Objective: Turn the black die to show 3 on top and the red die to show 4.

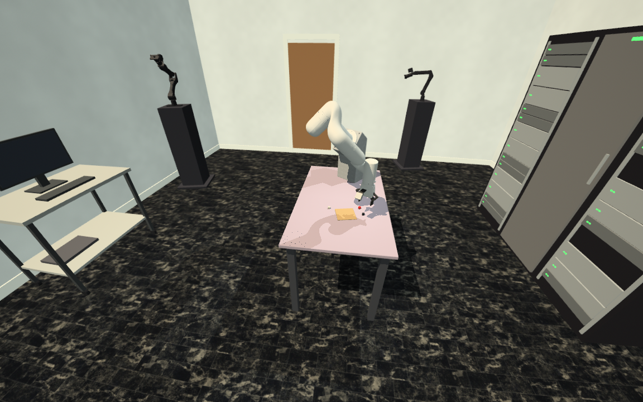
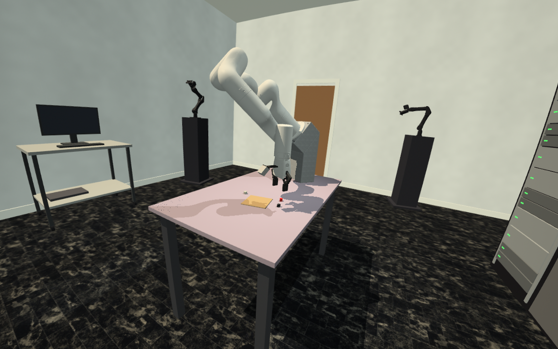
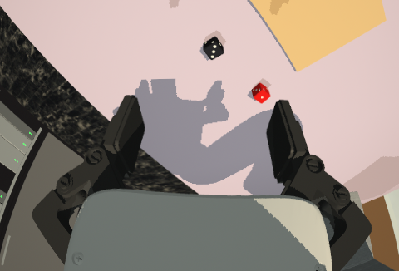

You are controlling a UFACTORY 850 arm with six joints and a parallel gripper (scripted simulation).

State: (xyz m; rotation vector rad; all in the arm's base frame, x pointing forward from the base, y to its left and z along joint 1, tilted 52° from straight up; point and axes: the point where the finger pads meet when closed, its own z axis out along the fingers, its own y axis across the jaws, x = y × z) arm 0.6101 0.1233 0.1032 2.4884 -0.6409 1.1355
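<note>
Right now my hand is 1 cm past the black die and 11 cm above it. Round my hand: mat (3 cm behind, 13 cm to the right, 12 cm below); then red die (9 cm behind, 1 cm to the right, 11 cm below); then white die (12 cm behind, 24 cm to the right, 11 cm below).
</note>
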